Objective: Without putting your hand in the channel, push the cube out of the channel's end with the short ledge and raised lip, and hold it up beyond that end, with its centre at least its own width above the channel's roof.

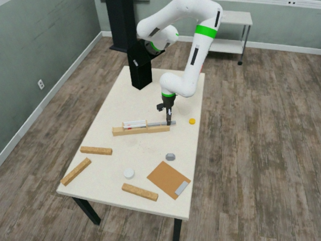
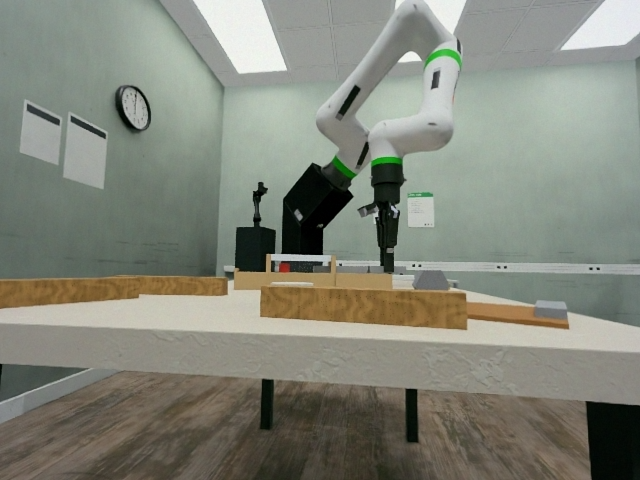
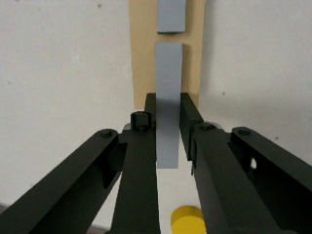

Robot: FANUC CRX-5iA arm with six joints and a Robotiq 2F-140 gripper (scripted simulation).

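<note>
Now: hand 130 mm short of the channel, 210 mm to the left of it and 30 mm above it. From my hand the other things lie so: yellow disc 130 mm behind, 140 mm to the left, 70 mm below; then flat grey stick 30 mm below; then grey hexagonal piece 250 mm ahead, 130 mm to the left, 60 mm below.
</note>
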